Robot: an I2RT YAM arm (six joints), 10 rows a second.
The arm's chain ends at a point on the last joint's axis. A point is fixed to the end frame.
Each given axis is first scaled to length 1.
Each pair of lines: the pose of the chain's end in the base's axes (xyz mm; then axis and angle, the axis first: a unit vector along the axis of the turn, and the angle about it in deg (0 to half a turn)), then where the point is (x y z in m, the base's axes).
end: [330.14, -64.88, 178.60, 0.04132, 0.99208, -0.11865, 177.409]
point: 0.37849 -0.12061 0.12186
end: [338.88, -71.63, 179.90, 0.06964, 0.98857, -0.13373, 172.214]
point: 0.38966 -0.13142 0.12982
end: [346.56, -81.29, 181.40, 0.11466, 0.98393, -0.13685, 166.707]
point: 0.39766 -0.14536 0.13728
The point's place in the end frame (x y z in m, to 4 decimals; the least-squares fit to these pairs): -0.0493 -0.0365 0.0700
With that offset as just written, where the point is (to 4 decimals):
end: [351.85, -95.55, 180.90, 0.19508, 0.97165, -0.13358, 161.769]
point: 0.3977 -0.1662 0.1413
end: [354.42, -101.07, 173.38, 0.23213, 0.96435, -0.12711, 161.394]
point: 0.3961 -0.1740 0.1333
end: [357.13, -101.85, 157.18, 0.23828, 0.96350, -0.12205, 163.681]
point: 0.3962 -0.1745 0.1142
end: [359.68, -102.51, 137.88, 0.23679, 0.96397, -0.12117, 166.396]
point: 0.3966 -0.1747 0.0922
